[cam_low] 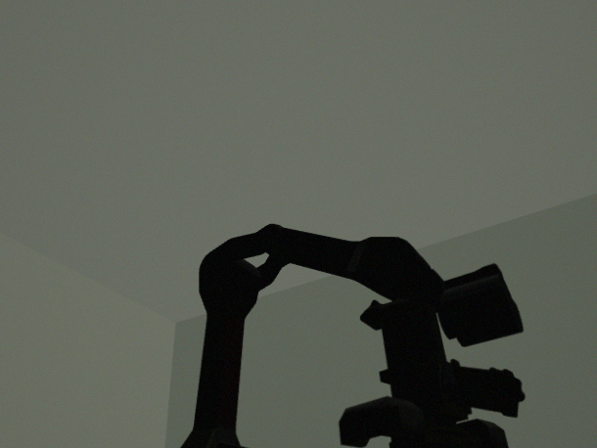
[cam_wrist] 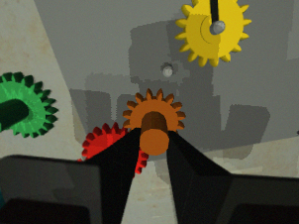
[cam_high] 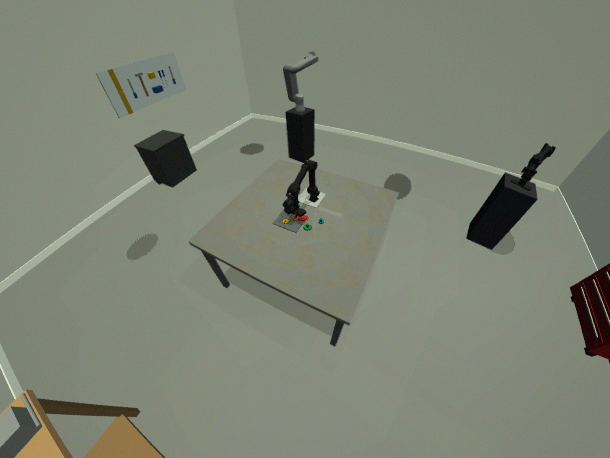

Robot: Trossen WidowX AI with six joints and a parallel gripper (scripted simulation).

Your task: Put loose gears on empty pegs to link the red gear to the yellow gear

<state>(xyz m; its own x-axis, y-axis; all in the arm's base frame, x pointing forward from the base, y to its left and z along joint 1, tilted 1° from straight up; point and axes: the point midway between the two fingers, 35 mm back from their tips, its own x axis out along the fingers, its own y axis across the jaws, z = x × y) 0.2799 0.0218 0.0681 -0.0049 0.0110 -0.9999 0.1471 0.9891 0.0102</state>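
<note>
Right now the orange gear is 10 mm below my gripper tip. From my gripper tip the other things lie so: yellow gear 70 mm ahead, 50 mm to the right, 20 mm below; then red arrow 70 mm behind, 60 mm to the left, 30 mm below; then red gear 40 mm behind, 40 mm to the left, 30 mm below.
</note>
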